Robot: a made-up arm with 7 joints. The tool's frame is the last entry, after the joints.
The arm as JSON. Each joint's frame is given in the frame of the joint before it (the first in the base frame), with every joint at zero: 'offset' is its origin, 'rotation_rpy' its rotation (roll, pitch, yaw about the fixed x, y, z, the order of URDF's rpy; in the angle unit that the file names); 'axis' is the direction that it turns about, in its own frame. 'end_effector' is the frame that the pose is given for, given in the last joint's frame.
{
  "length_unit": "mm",
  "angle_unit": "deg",
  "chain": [
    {
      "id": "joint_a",
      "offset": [
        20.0,
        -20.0,
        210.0
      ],
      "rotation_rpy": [
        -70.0,
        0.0,
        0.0
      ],
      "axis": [
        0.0,
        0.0,
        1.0
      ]
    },
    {
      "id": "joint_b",
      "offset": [
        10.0,
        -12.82,
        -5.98
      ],
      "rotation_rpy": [
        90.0,
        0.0,
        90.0
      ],
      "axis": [
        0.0,
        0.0,
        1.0
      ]
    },
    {
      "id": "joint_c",
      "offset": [
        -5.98,
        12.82,
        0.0
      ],
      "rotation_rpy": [
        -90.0,
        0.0,
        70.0
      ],
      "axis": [
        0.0,
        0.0,
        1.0
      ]
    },
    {
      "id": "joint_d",
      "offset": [
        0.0,
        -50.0,
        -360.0
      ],
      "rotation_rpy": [
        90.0,
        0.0,
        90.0
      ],
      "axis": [
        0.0,
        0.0,
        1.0
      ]
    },
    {
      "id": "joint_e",
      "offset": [
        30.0,
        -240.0,
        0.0
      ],
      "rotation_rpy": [
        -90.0,
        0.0,
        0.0
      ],
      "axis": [
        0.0,
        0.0,
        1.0
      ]
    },
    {
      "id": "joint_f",
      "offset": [
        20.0,
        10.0,
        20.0
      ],
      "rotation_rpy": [
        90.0,
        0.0,
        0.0
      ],
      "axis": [
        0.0,
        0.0,
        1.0
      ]
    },
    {
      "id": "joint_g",
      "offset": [
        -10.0,
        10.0,
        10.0
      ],
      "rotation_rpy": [
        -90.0,
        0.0,
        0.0
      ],
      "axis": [
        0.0,
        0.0,
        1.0
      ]
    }
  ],
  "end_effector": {
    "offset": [
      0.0,
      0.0,
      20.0
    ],
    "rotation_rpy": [
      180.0,
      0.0,
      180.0
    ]
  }
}
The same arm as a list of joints. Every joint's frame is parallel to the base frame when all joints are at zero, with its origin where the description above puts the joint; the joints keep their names.
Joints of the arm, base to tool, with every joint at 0 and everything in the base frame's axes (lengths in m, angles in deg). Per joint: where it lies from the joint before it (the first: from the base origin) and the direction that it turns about. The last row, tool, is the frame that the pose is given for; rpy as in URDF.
joint_a: axis 0 0.9397 0.342 offset 0.02 -0.02 0.21
joint_b: axis +x offset 0.01 -0.01 0.01
joint_c: axis +z offset 0 0.01 0.01
joint_d: axis +y offset 0.05 0 -0.36
joint_e: axis +z offset -0.03 0 -0.24
joint_f: axis +y offset -0.02 -0.01 0.02
joint_g: axis +z offset 0.01 0.01 0.01
tool: offset 0 0 0.02 rpy 180 0 0

